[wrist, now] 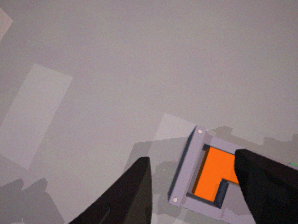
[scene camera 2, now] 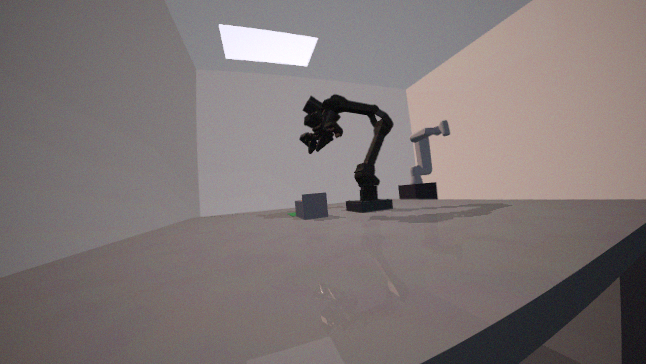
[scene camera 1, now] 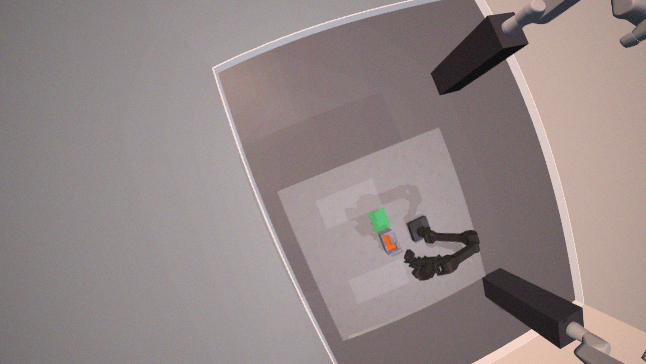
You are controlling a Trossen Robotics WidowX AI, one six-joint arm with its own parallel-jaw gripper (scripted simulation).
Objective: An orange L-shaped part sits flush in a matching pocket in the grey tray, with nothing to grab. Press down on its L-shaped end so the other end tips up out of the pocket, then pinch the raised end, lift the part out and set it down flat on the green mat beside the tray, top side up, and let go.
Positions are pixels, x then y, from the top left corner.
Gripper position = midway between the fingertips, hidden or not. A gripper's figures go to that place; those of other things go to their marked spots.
Scene:
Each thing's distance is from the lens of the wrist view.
my gripper [wrist: 192,162]: 0.10 m
orange L-shaped part [wrist: 217,165]: 0.28 m

